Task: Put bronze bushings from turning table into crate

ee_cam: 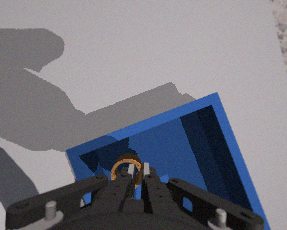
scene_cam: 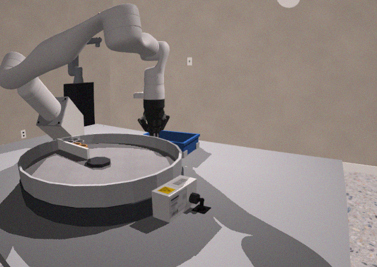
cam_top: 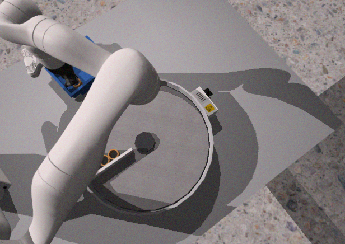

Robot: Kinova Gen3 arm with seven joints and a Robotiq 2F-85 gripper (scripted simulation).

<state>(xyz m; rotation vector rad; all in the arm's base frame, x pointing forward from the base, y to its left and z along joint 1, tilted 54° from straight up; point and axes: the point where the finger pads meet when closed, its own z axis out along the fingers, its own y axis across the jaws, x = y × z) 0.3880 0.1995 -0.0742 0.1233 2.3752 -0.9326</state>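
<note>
Now: the blue crate 4 cm ahead of my hand, 3 cm to the left of it and 2 cm below it. From my hand the other things lie so: round turning table: 34 cm to the right, 5 cm ahead, 1 cm above.
</note>
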